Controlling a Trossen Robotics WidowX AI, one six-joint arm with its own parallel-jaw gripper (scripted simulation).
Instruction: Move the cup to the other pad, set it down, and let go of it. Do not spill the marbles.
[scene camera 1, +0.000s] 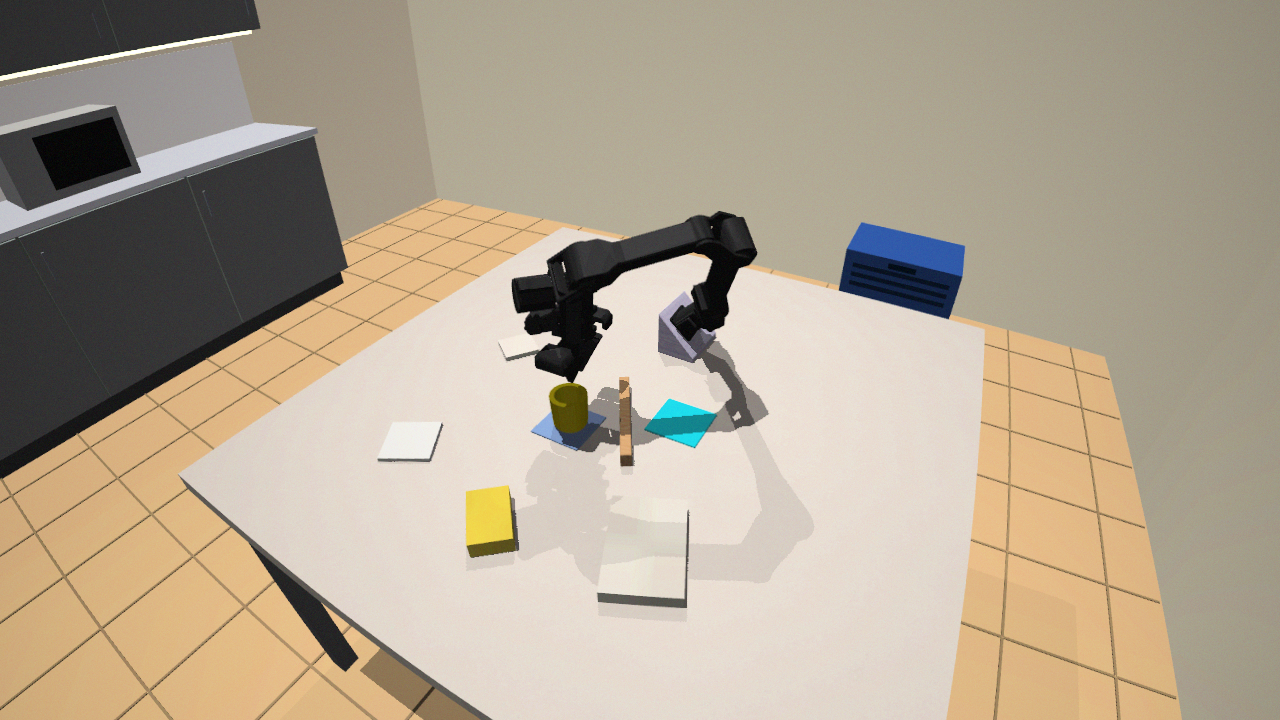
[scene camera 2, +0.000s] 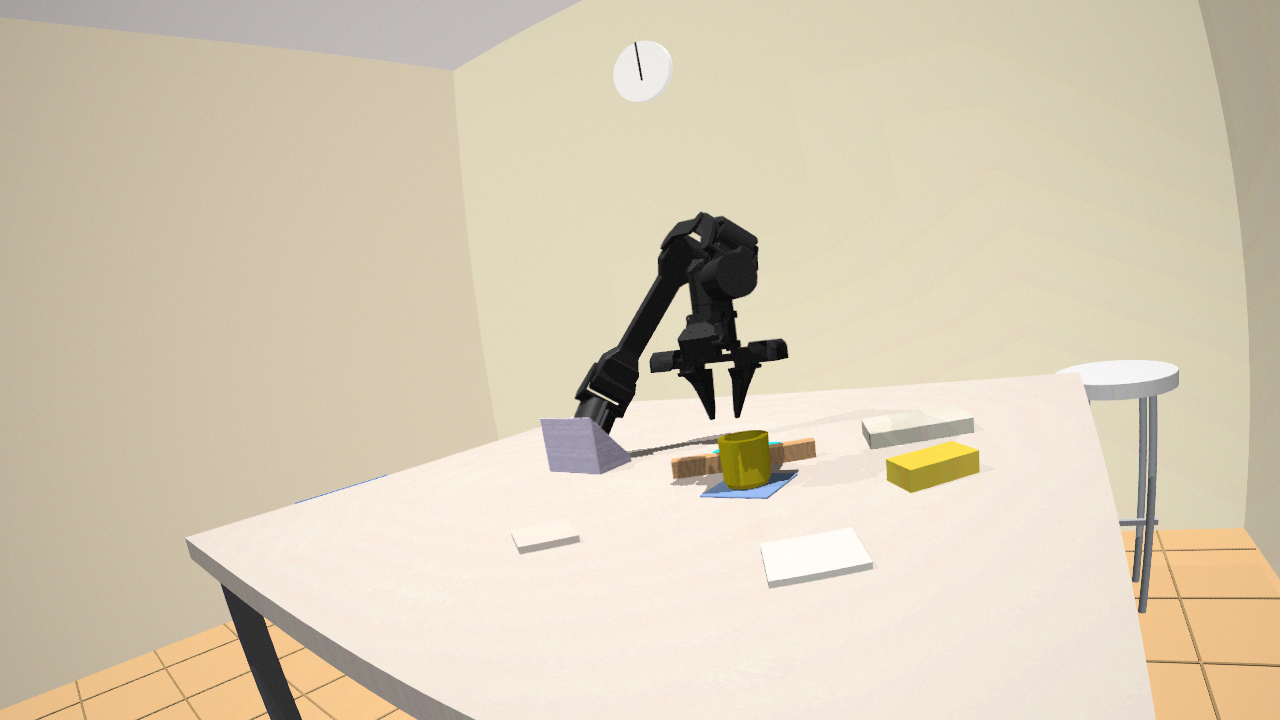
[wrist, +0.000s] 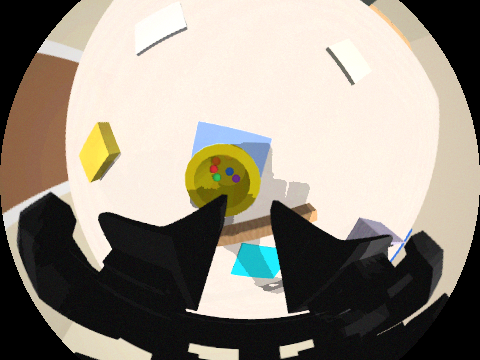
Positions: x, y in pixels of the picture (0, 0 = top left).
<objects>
my gripper: scene camera 1; scene camera 2 725, 418; wrist
yellow cup: scene camera 1 569, 402; scene camera 2 745, 460; wrist 201, 188
yellow block: scene camera 1; scene camera 2 925, 468; wrist
same spot on my gripper: (scene camera 1: 583, 352) = (wrist: 287, 255)
same spot on yellow block: (wrist: 100, 149) = (scene camera 1: 495, 494)
</objects>
